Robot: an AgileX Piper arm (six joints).
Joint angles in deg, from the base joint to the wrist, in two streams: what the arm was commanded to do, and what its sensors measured. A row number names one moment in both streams.
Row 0, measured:
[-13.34, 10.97, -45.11, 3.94, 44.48, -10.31]
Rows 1 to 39, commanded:
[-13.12, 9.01, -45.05, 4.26, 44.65, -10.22]
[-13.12, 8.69, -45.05, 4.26, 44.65, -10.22]
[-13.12, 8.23, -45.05, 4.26, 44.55, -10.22]
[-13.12, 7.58, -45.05, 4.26, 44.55, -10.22]
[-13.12, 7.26, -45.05, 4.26, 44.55, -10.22]
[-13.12, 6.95, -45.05, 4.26, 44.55, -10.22]
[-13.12, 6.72, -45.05, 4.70, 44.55, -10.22]
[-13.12, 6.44, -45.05, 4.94, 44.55, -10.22]
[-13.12, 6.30, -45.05, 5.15, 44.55, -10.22]
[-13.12, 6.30, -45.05, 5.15, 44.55, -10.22]
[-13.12, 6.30, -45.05, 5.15, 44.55, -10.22]
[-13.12, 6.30, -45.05, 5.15, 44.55, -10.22]
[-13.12, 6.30, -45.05, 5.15, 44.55, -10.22]
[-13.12, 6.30, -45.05, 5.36, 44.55, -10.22]
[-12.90, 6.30, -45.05, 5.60, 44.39, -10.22]
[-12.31, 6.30, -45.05, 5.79, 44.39, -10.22]
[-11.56, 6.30, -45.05, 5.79, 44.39, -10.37]
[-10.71, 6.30, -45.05, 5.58, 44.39, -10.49]
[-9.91, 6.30, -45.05, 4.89, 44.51, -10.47]
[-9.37, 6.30, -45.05, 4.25, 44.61, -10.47]
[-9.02, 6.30, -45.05, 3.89, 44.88, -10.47]
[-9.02, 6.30, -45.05, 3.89, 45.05, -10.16]
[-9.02, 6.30, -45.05, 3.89, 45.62, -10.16]
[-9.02, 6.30, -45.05, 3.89, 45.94, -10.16]
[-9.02, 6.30, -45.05, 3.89, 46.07, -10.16]
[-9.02, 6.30, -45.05, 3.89, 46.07, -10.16]
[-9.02, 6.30, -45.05, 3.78, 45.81, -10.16]
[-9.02, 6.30, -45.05, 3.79, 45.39, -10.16]
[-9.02, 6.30, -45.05, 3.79, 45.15, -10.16]
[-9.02, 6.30, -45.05, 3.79, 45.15, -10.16]
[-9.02, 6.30, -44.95, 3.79, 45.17, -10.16]
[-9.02, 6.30, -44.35, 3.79, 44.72, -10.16]
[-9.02, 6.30, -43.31, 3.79, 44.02, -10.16]
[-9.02, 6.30, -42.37, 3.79, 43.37, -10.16]
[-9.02, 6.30, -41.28, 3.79, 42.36, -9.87]
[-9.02, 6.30, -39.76, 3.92, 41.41, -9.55]
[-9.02, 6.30, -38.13, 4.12, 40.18, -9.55]
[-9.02, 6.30, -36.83, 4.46, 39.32, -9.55]
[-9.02, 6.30, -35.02, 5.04, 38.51, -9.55]
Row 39, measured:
[-9.12, 6.45, -38.58, 4.45, 41.22, -9.92]
